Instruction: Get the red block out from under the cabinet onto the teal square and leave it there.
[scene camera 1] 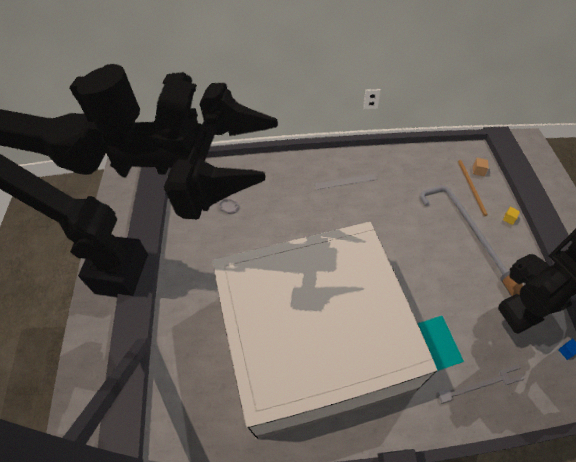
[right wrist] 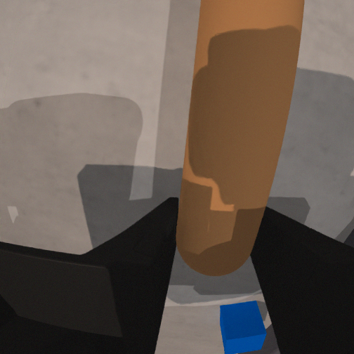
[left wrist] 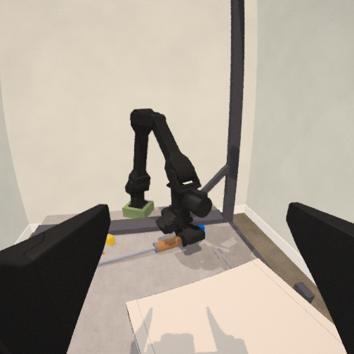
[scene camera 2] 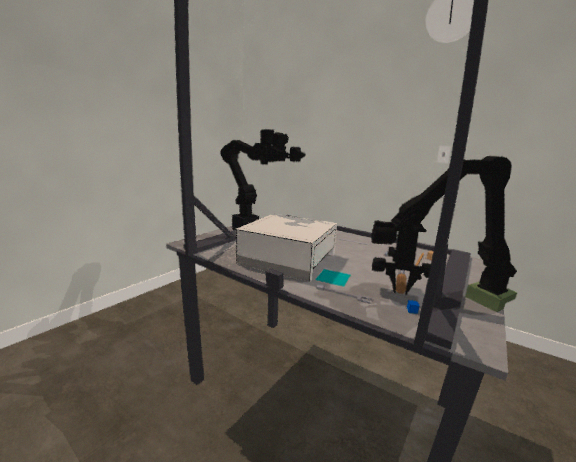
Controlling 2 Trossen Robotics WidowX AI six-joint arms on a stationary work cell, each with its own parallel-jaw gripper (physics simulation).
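Frame: origin at the left arm's base, x ahead, y left, z up, level; metres.
Seen in the pictures: left gripper, fingertip midpoint: (scene camera 1: 271, 148) (scene camera 2: 297, 154); right gripper, fingertip midpoint: (scene camera 2: 400, 293); left arm's base at its link origin: (scene camera 1: 108, 257) (scene camera 2: 245, 215); right arm's base at its link origin: (scene camera 2: 492, 288).
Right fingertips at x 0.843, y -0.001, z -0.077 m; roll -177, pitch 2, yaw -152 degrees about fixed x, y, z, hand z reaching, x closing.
Offsets run from my right fingertips to a thing's middle. "*": to the spot under its first point.
The cream cabinet @[dx -0.424, dy -0.085, dz +0.066 m] (scene camera 1: 320, 350) (scene camera 2: 274, 250) (left wrist: 240, 300) stands on the table. The teal square @[* dx -0.185, dy -0.064, dz -0.001 m] (scene camera 1: 442, 342) (scene camera 2: 334, 277) lies flat by its right side in scene camera 1. The red block does not show in any view. A grey hooked rod @[dx -0.100, dy +0.144, dz +0.011 m] (scene camera 1: 472, 230) (left wrist: 127, 253) has a thick orange handle @[dx -0.021, dy +0.043, dz +0.016 m] (scene camera 1: 511, 285) (scene camera 2: 401, 282) (left wrist: 167, 244) (right wrist: 240, 125). My right gripper (scene camera 2: 401, 291) (right wrist: 210, 207) points down and is shut on the handle near its rounded end. My left gripper (scene camera 1: 270, 149) is open and empty, high above the cabinet's far left side.
A blue block @[dx +0.070, dy -0.065, dz +0.011 m] (scene camera 1: 569, 349) (scene camera 2: 413, 306) (right wrist: 241, 325) lies just past the handle's end. A thin grey tool with a small end block @[* dx -0.185, dy -0.169, dz +0.007 m] (scene camera 1: 445, 397) lies near the front edge. An orange stick @[dx -0.081, dy +0.335, dz +0.002 m] (scene camera 1: 472, 187), an orange cube @[dx -0.054, dy +0.395, dz +0.013 m] (scene camera 1: 480, 166) and a yellow cube @[dx -0.001, dy +0.249, dz +0.011 m] (scene camera 1: 511, 215) lie at the back right.
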